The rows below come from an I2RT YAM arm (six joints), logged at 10 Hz.
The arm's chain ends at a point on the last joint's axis. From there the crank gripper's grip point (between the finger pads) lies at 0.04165 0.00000 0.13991 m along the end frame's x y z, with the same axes.
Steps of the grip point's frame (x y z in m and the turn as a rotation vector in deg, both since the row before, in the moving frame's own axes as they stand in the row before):
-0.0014, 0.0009, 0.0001, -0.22, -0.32, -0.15
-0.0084, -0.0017, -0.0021, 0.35, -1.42, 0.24
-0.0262, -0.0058, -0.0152, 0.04, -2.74, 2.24
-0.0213, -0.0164, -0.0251, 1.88, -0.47, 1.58
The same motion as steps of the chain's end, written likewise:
-0.0006, 0.0005, -0.0001, -0.22, -0.32, -0.15
-0.0049, -0.0010, -0.0031, 0.35, -1.42, 0.24
-0.0194, -0.0072, -0.0170, 0.04, -2.74, 2.24
-0.0202, -0.0129, -0.0254, 1.88, -0.47, 1.58

